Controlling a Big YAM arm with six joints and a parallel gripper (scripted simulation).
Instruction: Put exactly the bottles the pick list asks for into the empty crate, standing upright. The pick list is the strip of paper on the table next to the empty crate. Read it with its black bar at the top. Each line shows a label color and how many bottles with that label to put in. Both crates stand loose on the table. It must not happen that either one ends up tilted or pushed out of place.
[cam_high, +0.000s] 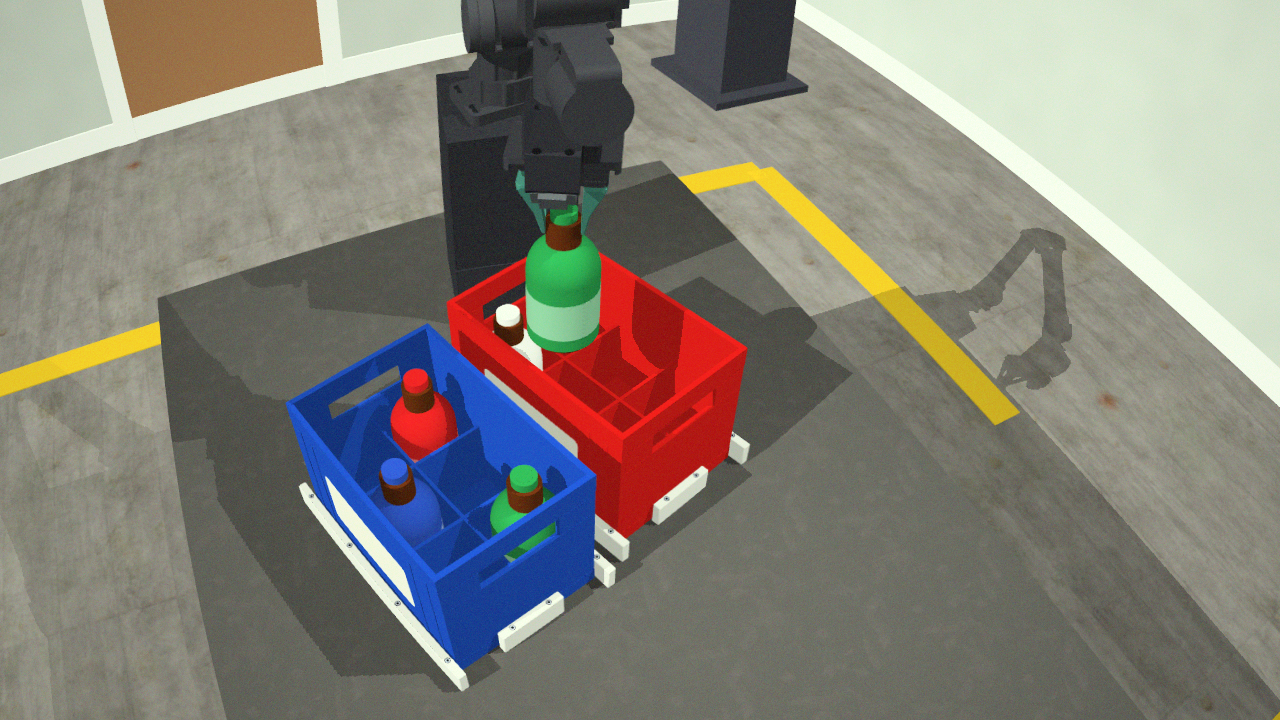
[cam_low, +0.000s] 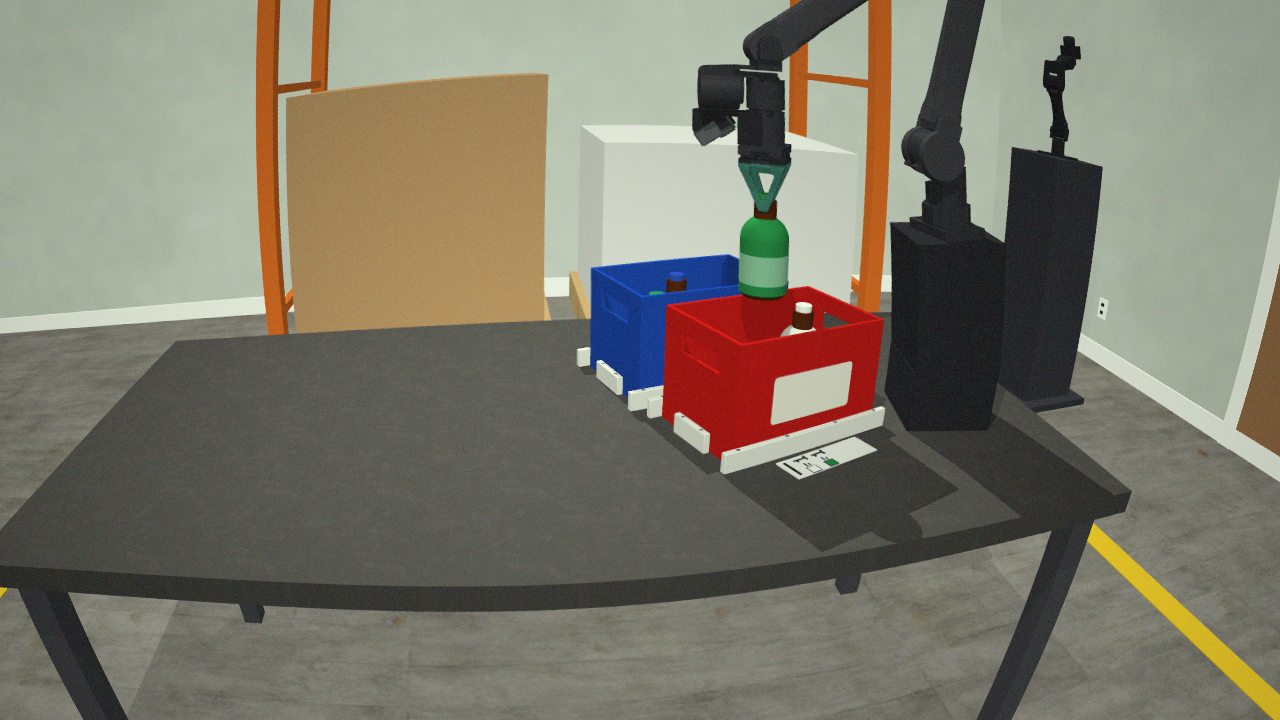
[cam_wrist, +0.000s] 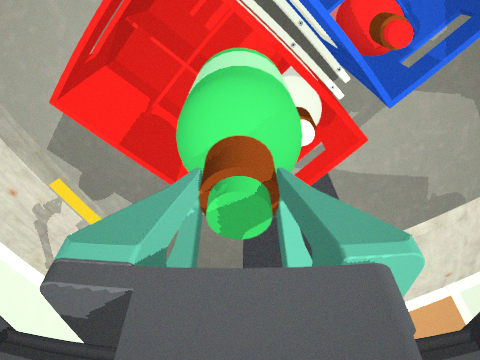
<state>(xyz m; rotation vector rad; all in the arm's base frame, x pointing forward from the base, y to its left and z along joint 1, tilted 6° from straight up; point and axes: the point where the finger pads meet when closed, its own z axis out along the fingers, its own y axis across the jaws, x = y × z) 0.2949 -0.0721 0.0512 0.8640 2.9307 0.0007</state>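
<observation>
The green bottle is 60 mm below my hand. From my hand the other things lie so: red bottle: 240 mm below, 150 mm to the right, 40 mm behind; white-label bottle: 240 mm below, 90 mm behind, 20 mm to the right; red crate: 240 mm below, 40 mm to the left, 10 mm behind.
</observation>
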